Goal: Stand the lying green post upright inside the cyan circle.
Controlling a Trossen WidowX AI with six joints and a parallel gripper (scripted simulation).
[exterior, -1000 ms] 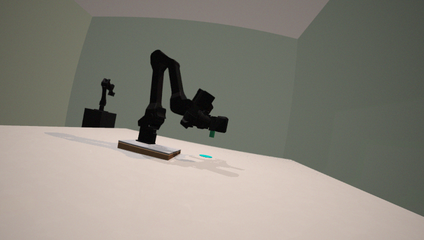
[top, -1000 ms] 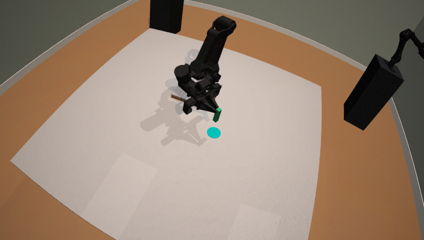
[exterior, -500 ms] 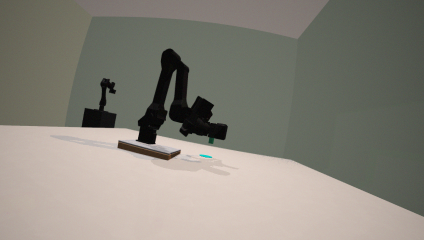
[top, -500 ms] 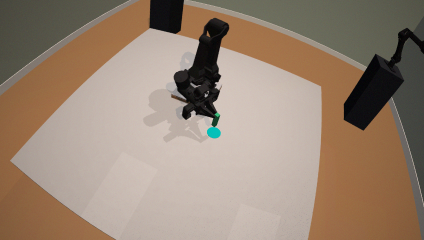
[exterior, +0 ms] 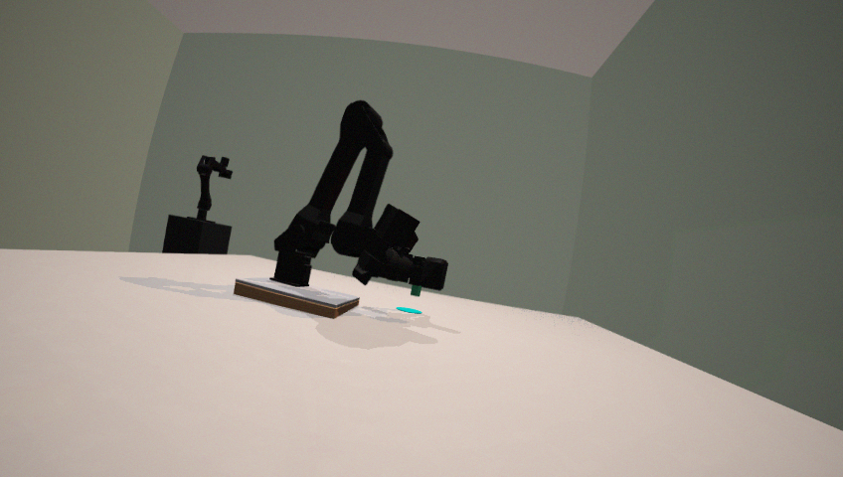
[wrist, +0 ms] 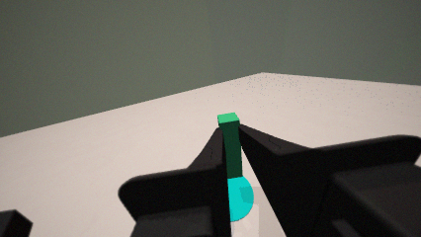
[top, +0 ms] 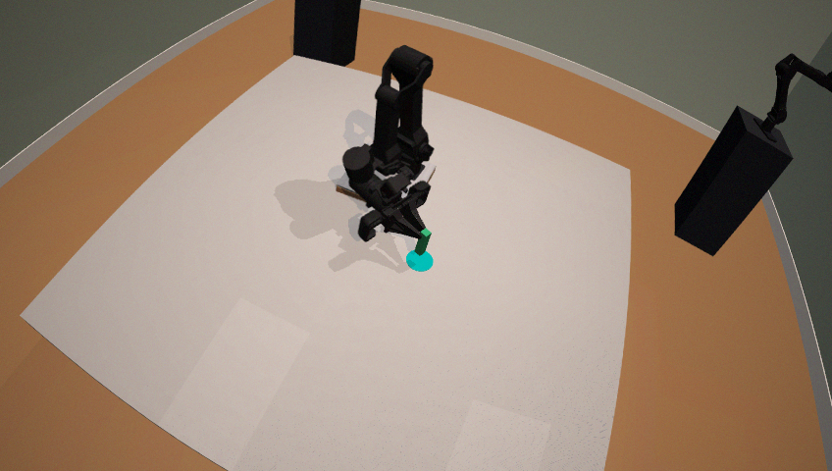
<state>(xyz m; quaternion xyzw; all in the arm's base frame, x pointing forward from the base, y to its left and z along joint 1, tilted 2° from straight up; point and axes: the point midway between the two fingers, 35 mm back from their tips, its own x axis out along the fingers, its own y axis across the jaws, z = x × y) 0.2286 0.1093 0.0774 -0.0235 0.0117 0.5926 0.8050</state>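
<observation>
My gripper tip is now 1 cm past the cyan circle and 9 cm above it. The rest, counted from my gripper tip: green post: 2 cm below.
</observation>
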